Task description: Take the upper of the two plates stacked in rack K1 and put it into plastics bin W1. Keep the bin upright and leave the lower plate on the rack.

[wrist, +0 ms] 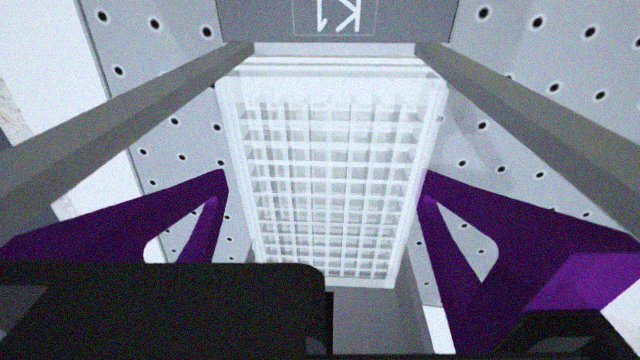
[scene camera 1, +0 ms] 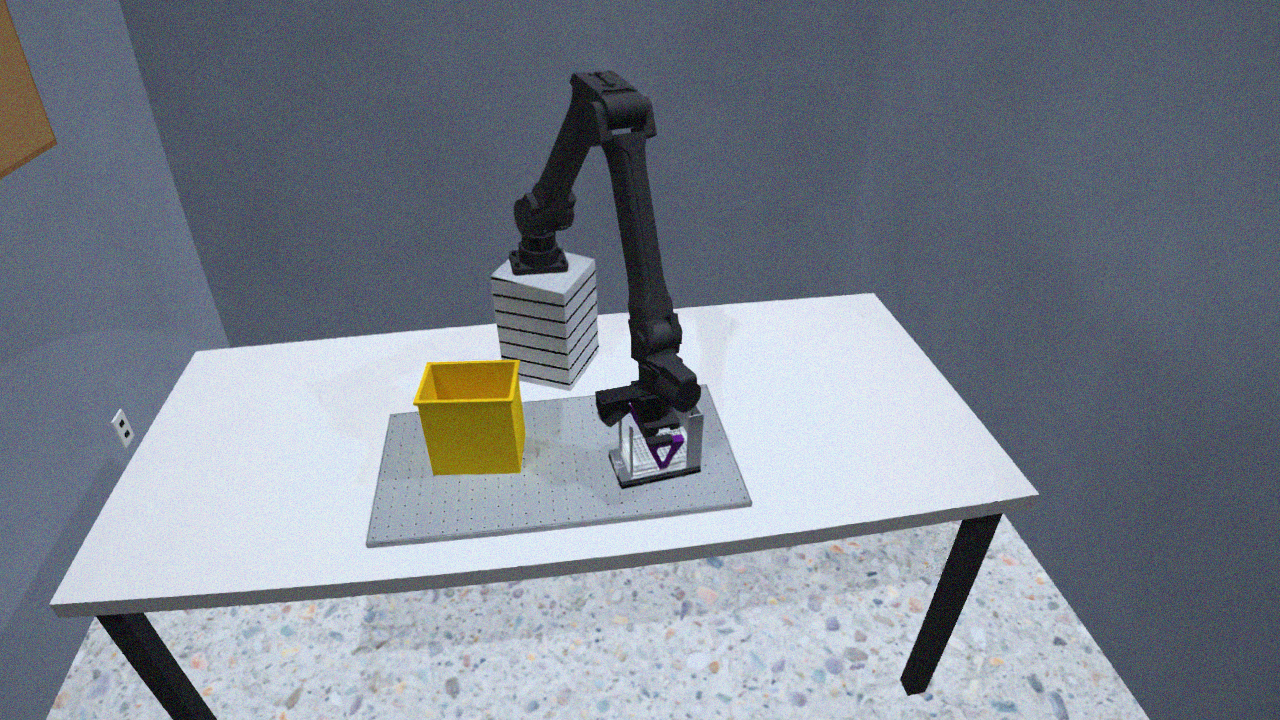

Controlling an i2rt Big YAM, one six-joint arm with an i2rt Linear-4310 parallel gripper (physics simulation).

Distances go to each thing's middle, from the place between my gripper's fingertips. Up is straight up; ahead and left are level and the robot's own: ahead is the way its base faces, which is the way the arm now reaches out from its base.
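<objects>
The grey rack end panel point(wrist: 361, 315) is 80 mm to the left of my hand, 10 mm behind it and 50 mm above it. Then there's the yellow plastics bin W1 point(scene camera 1: 471, 413), and that one is 330 mm to the right of my hand, 60 mm above it and 130 mm behind it. Going by their middles, the grey rack end panel is the nearest to my hand of the things named here.
</objects>
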